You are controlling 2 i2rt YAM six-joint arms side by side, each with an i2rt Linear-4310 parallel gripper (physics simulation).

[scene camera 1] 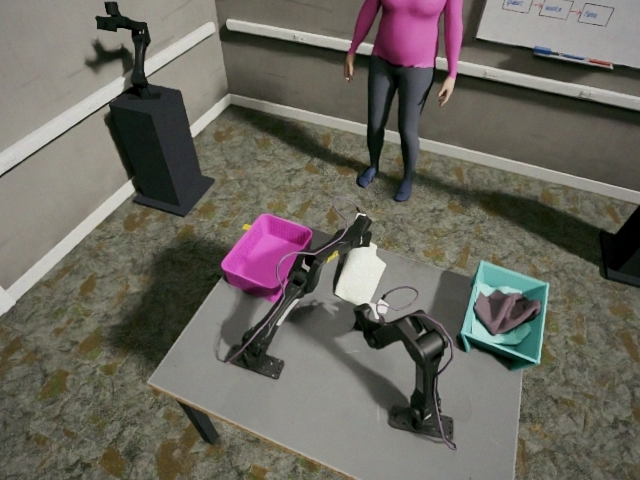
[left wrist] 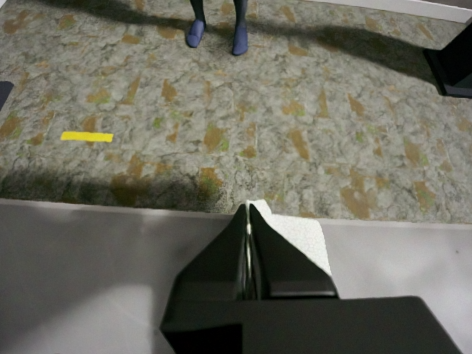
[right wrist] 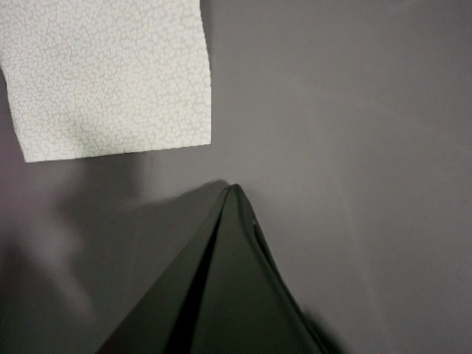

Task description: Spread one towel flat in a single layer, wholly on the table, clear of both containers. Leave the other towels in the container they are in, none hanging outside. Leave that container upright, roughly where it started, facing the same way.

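Note:
A white towel (scene camera 1: 361, 272) (left wrist: 305, 240) (right wrist: 110, 85) with a fine cracked pattern stretches from the table's far edge towards the middle. My left gripper (scene camera 1: 367, 242) (left wrist: 247, 210) is shut on its far edge, near a corner that sticks out beyond the fingertips. Its near edge shows straight in the right wrist view. My right gripper (scene camera 1: 357, 326) (right wrist: 237, 194) is shut and empty, above the table just off that near edge. The teal box (scene camera 1: 542, 330) stands upright at the right, with a purple-brown towel (scene camera 1: 505, 312) and a light teal towel (scene camera 1: 509, 338) inside.
An empty magenta basket (scene camera 1: 247, 284) stands at the far left of the grey table (scene camera 1: 320, 397), beside my left arm. My left arm reaches over the table between the basket and the white towel. A person (scene camera 1: 403, 93) stands on the floor beyond the far edge.

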